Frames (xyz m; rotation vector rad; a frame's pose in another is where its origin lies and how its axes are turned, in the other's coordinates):
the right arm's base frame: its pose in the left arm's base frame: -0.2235 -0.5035 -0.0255 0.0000 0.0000 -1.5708
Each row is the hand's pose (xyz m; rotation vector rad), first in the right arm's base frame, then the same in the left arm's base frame.
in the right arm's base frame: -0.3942 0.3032 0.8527 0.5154 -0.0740 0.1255
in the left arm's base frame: 0.0797 -0.1093 0.8272 0.3401 -0.4541 -1.4073
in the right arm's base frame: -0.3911 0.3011 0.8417 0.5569 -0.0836 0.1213
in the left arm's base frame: 0.0776 -0.1124 0.8162 0.3648 -0.4936 -1.4050
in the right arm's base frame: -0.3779 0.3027 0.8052 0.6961 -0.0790 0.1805
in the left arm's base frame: 0.0792 -0.1256 0.7797 0.4711 -0.5918 -1.3220
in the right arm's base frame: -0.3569 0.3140 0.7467 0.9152 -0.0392 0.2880
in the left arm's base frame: 0.0905 -0.1466 0.7212 0.6573 -0.7161 -1.1675
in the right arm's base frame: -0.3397 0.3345 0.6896 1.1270 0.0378 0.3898
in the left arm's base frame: 0.1110 -0.1638 0.6641 0.8590 -0.8032 -1.0082
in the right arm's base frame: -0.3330 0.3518 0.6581 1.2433 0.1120 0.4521
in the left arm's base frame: 0.1283 -0.1705 0.6326 0.9887 -0.8253 -0.9083
